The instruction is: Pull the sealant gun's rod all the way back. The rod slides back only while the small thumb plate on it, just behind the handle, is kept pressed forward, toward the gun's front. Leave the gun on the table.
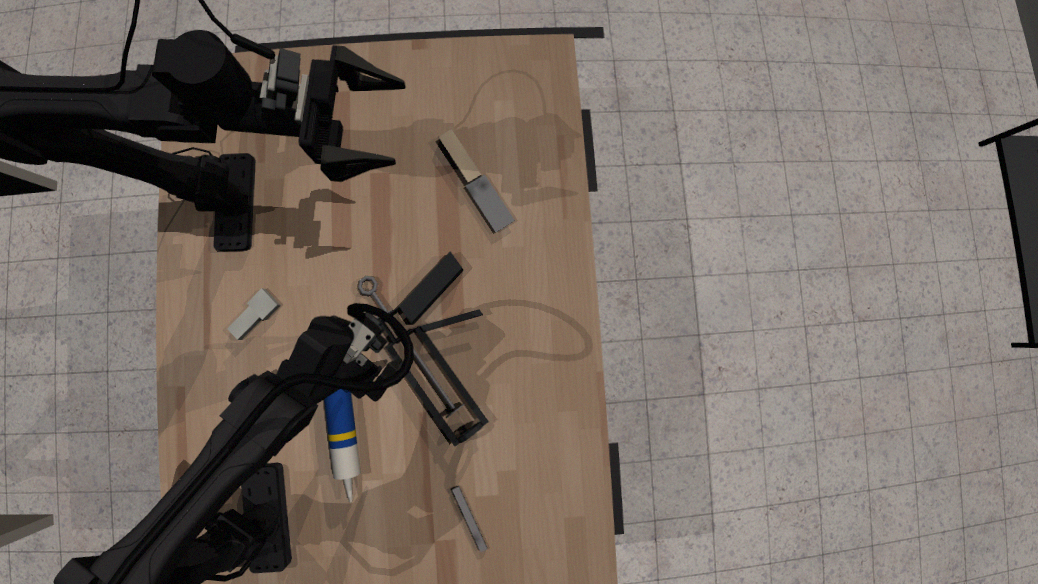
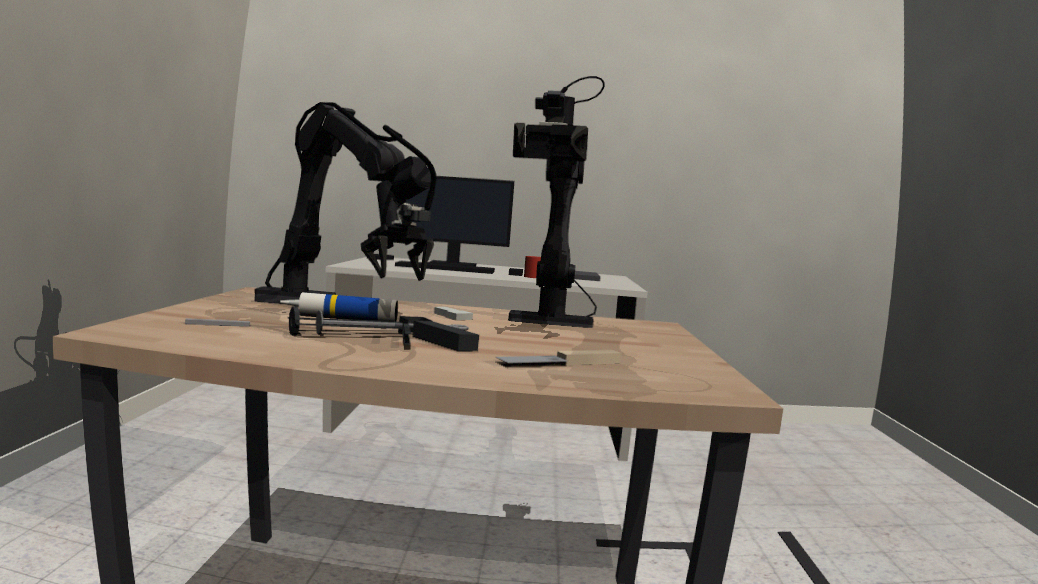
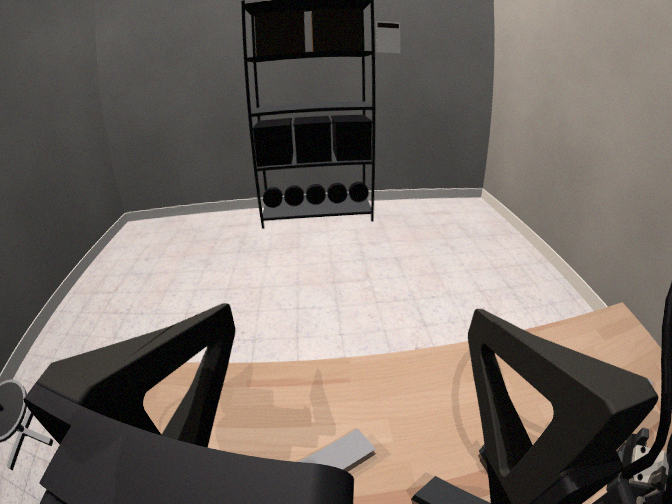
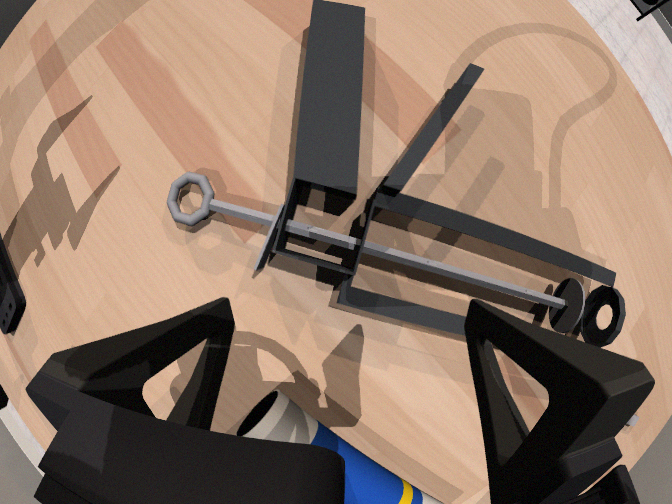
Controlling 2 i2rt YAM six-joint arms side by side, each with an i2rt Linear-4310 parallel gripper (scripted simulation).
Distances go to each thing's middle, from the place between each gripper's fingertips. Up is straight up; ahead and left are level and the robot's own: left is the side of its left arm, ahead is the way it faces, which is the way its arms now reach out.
I see the sealant gun (image 2: 451, 337) 10 cm below my right hand (image 2: 402, 278), 6 cm ahead of it and 1 cm to the left of it. The rest, counted from my right hand: scraper (image 1: 480, 188) (30 cm to the left, 21 cm ahead, 10 cm below).
I see the sealant gun 370 mm below my left hand (image 1: 400, 122), 240 mm to the right of it and 60 mm behind it. Also, from my left hand: scraper (380 mm below, 80 mm ahead, 50 mm to the left).
